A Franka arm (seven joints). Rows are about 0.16 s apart.
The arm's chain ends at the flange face. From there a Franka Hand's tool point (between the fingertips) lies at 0.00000 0.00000 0.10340 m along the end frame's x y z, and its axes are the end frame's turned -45 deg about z.
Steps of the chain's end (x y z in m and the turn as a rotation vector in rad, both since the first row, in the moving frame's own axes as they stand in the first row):
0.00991 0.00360 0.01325 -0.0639 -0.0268 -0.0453
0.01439 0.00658 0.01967 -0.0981 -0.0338 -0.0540
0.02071 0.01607 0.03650 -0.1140 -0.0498 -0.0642
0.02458 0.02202 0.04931 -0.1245 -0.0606 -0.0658
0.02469 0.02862 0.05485 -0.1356 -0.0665 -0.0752
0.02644 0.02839 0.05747 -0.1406 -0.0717 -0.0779
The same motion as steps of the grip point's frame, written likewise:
-0.00210 0.01241 0.01300 -0.0262 -0.0641 -0.0453
-0.00397 0.01978 0.01911 -0.0455 -0.0933 -0.0540
-0.00851 0.03107 0.03570 -0.0454 -0.1158 -0.0642
-0.01152 0.03805 0.04832 -0.0452 -0.1309 -0.0658
-0.01730 0.04328 0.05367 -0.0489 -0.1429 -0.0752
-0.01663 0.04439 0.05619 -0.0487 -0.1501 -0.0779

